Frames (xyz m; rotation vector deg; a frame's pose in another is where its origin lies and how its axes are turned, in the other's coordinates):
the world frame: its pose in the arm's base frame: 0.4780 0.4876 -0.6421 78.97 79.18 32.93
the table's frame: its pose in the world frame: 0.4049 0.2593 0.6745 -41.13 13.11 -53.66
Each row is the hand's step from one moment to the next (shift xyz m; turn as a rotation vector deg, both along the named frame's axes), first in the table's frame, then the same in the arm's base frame.
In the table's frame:
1: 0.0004 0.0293 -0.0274 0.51 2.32 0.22
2: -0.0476 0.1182 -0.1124 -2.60 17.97 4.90
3: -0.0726 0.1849 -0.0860 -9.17 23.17 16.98
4: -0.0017 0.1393 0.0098 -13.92 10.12 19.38
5: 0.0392 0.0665 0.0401 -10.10 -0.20 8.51
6: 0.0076 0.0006 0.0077 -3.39 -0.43 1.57
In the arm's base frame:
1: -0.0343 0.0185 0.0095 -0.48 2.32 0.31
2: -0.1355 0.0579 0.0846 -0.03 16.75 8.56
3: -0.1263 0.1175 0.1308 10.72 22.82 16.53
4: -0.0289 0.1276 0.0489 17.08 10.25 16.58
5: 0.0162 0.0843 -0.0142 9.17 -0.97 9.46
6: 0.0065 0.0053 -0.0069 1.95 -1.03 3.05

